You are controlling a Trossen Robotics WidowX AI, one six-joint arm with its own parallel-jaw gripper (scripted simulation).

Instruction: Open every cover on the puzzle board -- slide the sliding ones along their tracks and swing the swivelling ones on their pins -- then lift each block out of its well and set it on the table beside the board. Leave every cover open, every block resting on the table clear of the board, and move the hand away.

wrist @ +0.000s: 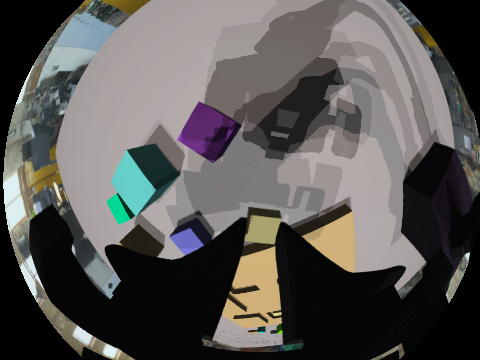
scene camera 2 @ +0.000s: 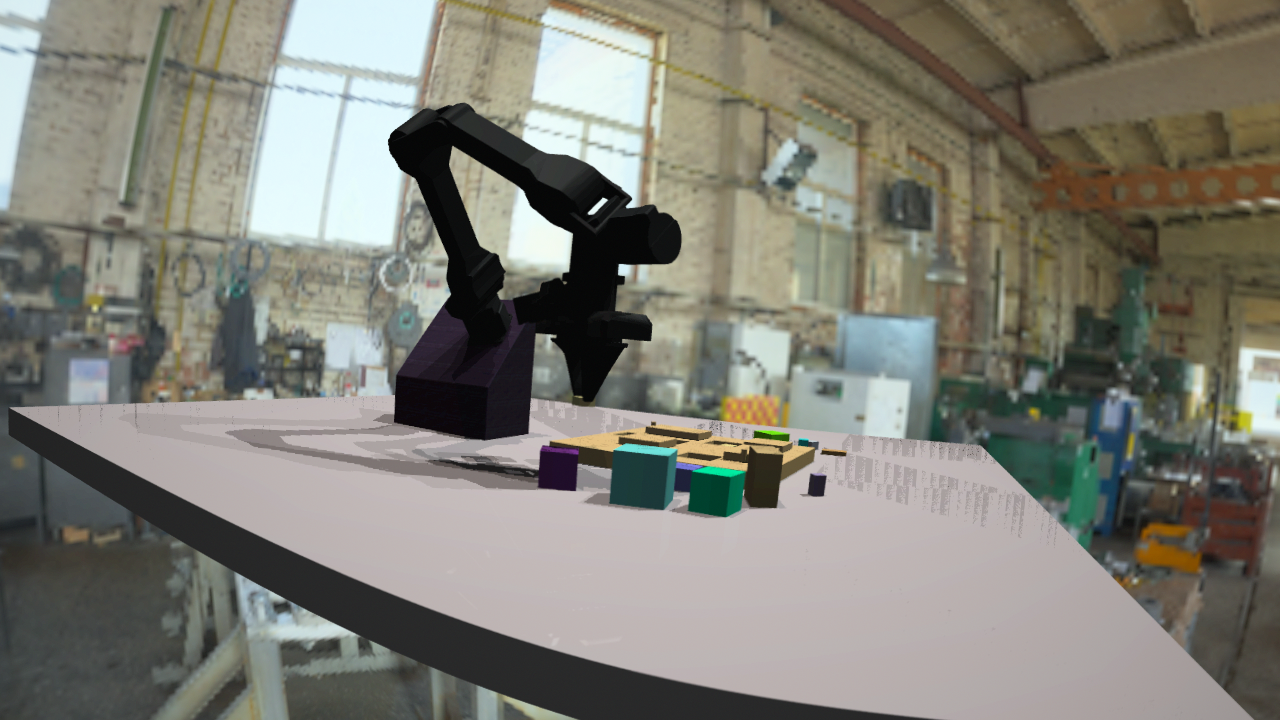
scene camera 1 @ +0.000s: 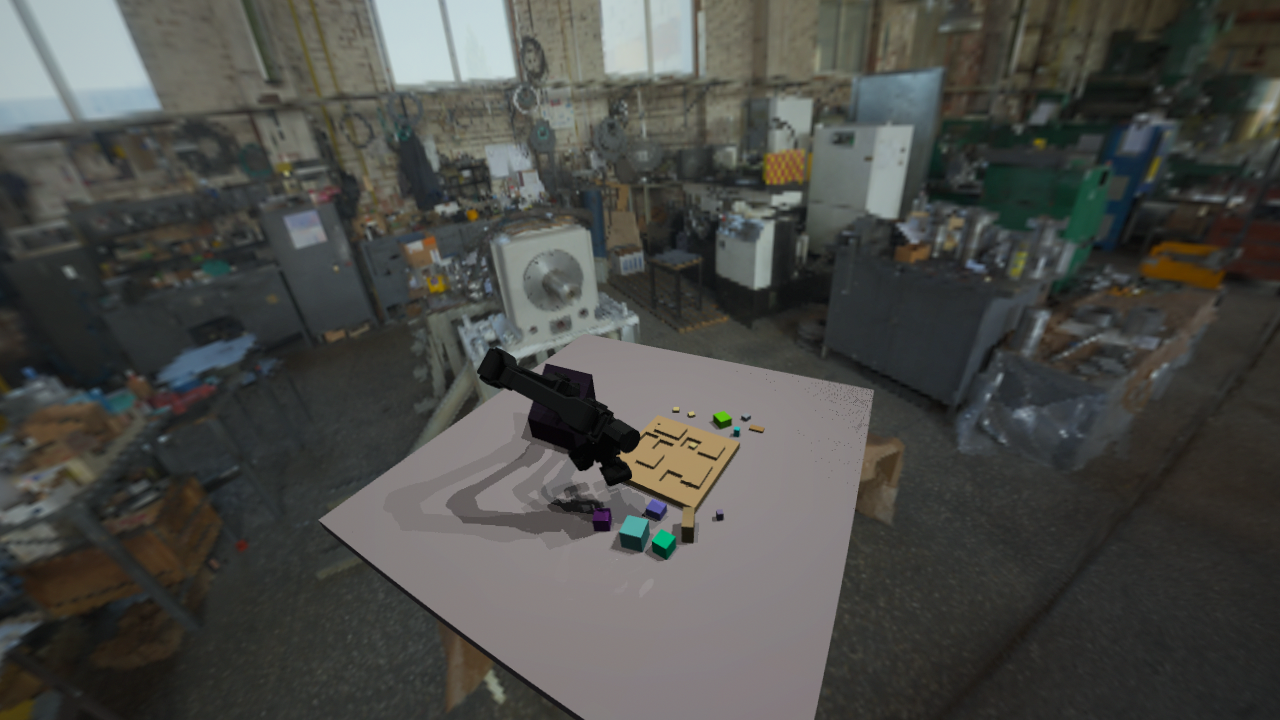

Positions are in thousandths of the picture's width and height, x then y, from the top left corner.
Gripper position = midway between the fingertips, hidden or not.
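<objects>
My gripper: visible in scene camera 1 (478, 666), scene camera 2 (456, 556), the wrist view (545, 629).
</objects>
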